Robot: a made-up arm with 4 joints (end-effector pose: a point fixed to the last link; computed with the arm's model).
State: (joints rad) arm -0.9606 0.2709 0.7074 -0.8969
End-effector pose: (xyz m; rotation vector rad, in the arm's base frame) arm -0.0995 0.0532 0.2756 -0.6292 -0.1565 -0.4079
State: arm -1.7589 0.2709 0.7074 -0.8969
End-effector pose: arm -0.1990 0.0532 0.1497 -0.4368 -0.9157 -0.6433
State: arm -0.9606 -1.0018 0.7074 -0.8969
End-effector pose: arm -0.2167 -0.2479 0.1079 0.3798 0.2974 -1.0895
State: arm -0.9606 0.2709 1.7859 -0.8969
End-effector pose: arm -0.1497 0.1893 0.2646 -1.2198 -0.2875 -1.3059
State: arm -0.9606 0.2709 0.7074 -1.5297
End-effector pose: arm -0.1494 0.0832 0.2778 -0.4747 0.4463 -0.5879
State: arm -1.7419 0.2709 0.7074 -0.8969
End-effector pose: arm -0.1980 0.0532 0.1530 -0.4417 -0.8996 -0.6387
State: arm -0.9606 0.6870 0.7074 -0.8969
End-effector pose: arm -0.1172 0.1759 0.2501 -0.9346 -0.3017 -0.1501
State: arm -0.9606 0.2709 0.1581 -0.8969
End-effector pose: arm -0.0389 0.0168 0.2455 -0.3107 -0.0846 0.0361
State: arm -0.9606 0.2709 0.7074 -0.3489
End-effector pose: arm -0.0548 0.0442 0.2977 -0.7301 -0.6781 -0.2267
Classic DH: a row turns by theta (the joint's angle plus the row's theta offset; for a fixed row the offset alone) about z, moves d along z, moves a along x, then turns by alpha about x. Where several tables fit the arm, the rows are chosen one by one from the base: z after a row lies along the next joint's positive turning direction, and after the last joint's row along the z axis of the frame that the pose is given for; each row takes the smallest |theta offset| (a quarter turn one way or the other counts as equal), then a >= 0, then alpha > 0; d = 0 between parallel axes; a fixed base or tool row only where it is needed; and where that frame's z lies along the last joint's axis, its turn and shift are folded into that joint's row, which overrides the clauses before.
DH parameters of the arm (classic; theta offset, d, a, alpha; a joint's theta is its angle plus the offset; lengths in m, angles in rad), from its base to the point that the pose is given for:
base (fixed): 0 0.0946 0 -1.5708
joint 1: 0 0.0411 -0.2148 1.5708
joint 2: 1.5708 0.0847 0.0295 -1.5708
joint 3: -1.5708 -0.374 0.0665 1.5708
joint 4: 1.5708 0.1411 0.0044 1.5708
tool (fixed): 3.1416 -0.0935 0 0

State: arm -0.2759 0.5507 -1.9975 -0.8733
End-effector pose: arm 0.0122 0.2651 0.0484 1.4946 0.9273 1.4051
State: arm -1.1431 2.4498 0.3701 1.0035
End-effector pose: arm -0.3413 0.4036 -0.2988 -0.3964 -1.1744 2.8717
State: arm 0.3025 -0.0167 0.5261 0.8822
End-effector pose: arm 0.2640 -0.0570 0.1785 -0.4516 -0.5617 0.2840
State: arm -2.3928 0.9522 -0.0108 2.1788
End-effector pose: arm -0.2383 0.3449 0.0438 0.1032 1.5719 -1.0660
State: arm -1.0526 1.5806 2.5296 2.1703
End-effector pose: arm -0.2751 0.4927 -0.2443 1.0201 0.4127 -1.2034
